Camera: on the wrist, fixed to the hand. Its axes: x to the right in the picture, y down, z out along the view.
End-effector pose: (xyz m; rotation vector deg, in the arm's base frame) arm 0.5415 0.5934 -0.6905 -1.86 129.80 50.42
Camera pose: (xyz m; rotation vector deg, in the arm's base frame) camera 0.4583 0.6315 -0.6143 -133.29 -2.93 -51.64
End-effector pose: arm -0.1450 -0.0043 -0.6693 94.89 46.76 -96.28
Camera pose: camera -0.0287 -0.0091 -0.6943 40.22 -83.45 38.32
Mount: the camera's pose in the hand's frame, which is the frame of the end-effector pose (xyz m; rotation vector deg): 0.0242 0.0953 -0.0672 1.98 -3.60 178.62
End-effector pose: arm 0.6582 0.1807 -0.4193 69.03 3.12 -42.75
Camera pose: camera 0.7518 0.2410 -0.3770 4.90 -85.04 110.55
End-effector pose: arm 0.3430 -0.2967 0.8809 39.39 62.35 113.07
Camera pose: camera 0.2449 -0.3400 0.9327 -56.00 32.85 -47.52
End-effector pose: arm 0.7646 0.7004 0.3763 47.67 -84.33 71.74
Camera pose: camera 0.6860 0.7897 0.3703 80.45 48.57 -68.69
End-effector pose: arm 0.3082 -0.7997 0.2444 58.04 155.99 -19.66
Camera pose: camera 0.3454 -0.6953 0.2879 154.23 -56.00 14.87
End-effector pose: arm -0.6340 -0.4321 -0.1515 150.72 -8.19 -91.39
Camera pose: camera -0.5678 -0.5292 -0.1322 -6.43 -118.83 1.14
